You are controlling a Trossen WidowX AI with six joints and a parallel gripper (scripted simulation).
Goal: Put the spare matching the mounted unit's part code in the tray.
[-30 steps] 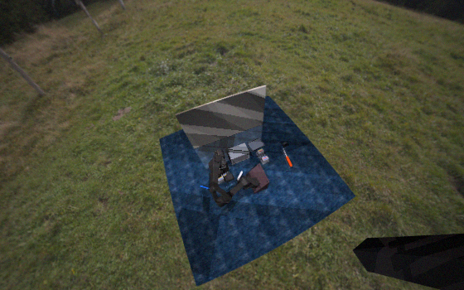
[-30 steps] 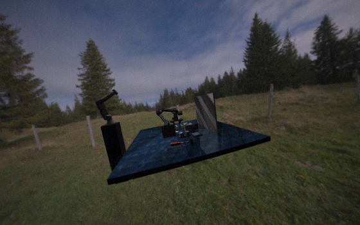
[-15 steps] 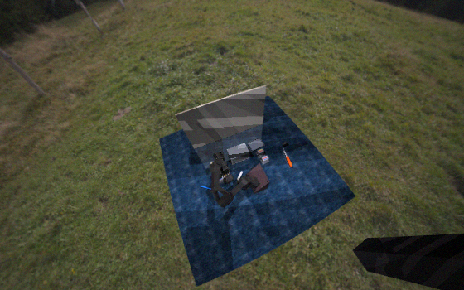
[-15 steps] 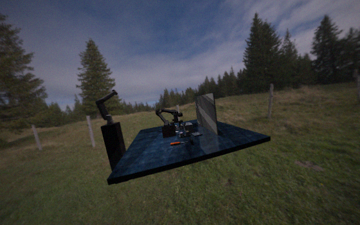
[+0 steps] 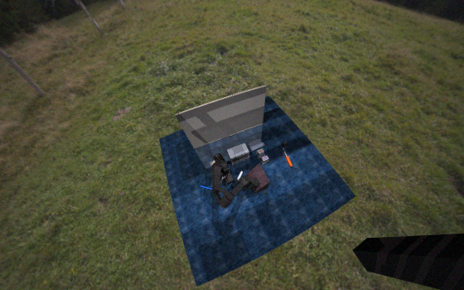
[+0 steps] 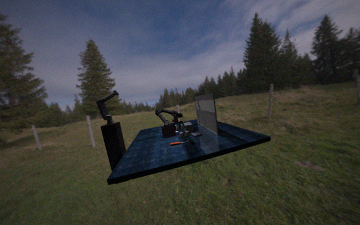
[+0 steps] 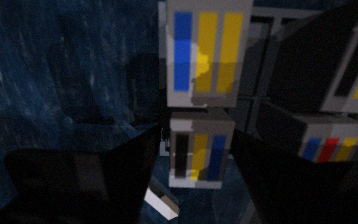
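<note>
Right now the flat grey tray is 160 mm ahead of my gripper tip, 360 mm to the right of it and 10 mm below it. The rest, counted from my gripper tip: mounted unit 120 mm ahead, 150 mm to the right, 30 mm above; blue pen 20 mm behind, 180 mm to the left, 10 mm below; grey spare block 20 mm above.
</note>
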